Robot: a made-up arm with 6 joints.
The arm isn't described. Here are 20 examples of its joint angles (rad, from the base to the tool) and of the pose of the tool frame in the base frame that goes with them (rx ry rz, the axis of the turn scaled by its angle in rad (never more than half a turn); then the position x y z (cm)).
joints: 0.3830 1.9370 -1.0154 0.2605 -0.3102 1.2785
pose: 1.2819 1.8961 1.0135 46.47 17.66 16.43
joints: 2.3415 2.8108 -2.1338 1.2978 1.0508 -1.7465
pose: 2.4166 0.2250 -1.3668 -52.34 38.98 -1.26
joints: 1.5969 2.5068 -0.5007 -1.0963 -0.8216 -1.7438
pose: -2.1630 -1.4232 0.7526 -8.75 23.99 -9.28
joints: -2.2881 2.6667 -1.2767 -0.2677 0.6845 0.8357
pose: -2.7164 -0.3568 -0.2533 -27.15 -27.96 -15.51
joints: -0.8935 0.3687 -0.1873 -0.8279 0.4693 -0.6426
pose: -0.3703 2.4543 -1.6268 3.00 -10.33 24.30
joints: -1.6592 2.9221 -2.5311 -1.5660 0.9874 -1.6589
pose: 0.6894 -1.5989 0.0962 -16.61 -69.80 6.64
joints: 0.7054 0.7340 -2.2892 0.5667 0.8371 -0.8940
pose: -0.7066 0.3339 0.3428 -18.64 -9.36 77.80
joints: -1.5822 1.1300 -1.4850 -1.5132 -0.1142 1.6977
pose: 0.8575 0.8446 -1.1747 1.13 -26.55 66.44
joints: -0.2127 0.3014 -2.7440 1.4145 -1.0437 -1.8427
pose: 1.0524 -0.9098 -0.0334 -64.79 3.11 44.53
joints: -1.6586 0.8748 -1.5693 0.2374 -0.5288 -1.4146
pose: 0.2551 0.3465 -2.8542 -1.83 -3.89 77.01
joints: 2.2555 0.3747 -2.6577 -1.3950 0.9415 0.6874
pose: 0.7521 0.9369 1.7499 44.37 -38.70 54.92
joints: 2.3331 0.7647 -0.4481 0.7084 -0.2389 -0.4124
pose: -1.6178 1.1524 1.7857 -12.54 15.92 35.09
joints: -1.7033 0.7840 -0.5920 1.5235 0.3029 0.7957
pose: 1.6561 -0.5213 0.7110 0.95 -20.84 38.38
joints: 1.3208 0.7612 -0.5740 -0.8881 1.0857 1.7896
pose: 0.2145 2.2391 0.4181 11.54 10.67 31.96
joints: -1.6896 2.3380 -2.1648 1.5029 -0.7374 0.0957
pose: 1.4877 -0.6661 -0.6721 -16.24 -65.49 33.89
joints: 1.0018 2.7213 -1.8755 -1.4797 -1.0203 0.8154
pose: -1.8785 1.0202 1.3375 24.89 58.54 -0.32
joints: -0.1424 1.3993 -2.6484 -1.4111 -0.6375 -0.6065
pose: -0.5649 -0.5156 -2.0010 5.37 6.63 87.23
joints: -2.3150 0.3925 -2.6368 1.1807 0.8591 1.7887
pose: 0.4608 0.7002 0.3202 44.31 35.26 58.34
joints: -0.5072 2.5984 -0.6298 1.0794 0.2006 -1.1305
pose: -0.6650 -2.6935 -0.3955 19.28 -8.23 -14.34
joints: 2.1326 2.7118 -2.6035 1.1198 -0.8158 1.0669
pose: -0.7332 -1.4656 -2.1608 -31.61 65.55 28.22
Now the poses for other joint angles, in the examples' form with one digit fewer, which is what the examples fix.
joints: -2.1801 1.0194 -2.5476 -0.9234 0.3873 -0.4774
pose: -0.494 -0.080 2.670 6.0 15.1 86.0
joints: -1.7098 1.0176 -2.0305 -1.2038 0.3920 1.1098
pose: 0.797 0.183 -1.805 -4.9 -3.1 81.9
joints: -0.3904 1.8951 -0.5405 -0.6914 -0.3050 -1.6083
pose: -2.270 1.556 -0.680 31.8 -10.5 5.6
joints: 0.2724 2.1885 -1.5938 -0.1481 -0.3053 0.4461
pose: -0.003 1.799 0.454 61.2 17.7 23.2
